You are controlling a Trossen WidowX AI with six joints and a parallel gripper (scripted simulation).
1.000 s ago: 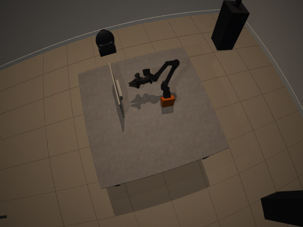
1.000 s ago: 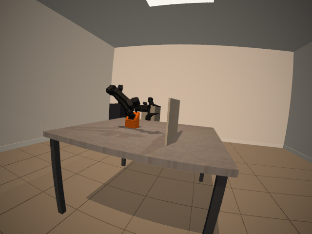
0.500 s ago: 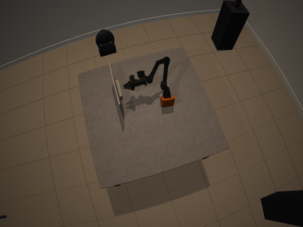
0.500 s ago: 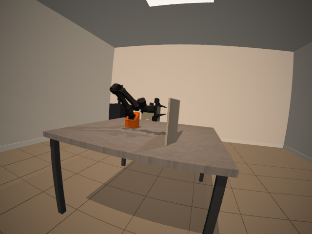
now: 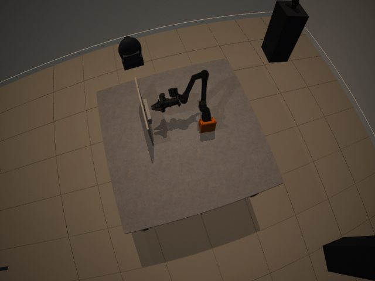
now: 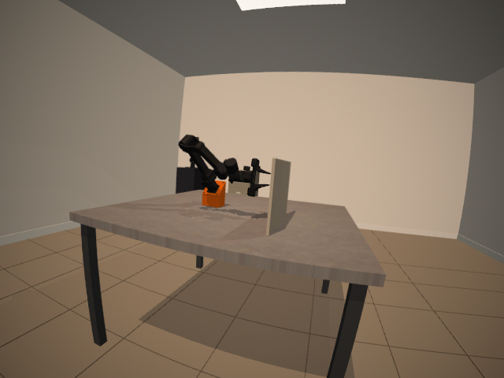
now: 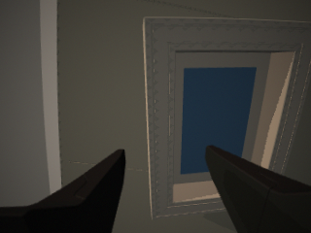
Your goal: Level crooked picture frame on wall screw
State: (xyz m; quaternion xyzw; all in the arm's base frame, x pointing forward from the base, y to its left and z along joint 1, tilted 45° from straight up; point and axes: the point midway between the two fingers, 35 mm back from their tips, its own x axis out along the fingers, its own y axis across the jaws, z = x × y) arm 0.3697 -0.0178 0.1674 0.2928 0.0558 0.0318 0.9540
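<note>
Now: gripper tip 5 cm above the picture frame and 4 cm short of it. The rest, counted from my gripper tip: wall panel 6 cm below, 6 cm ahead, 2 cm to the right.
</note>
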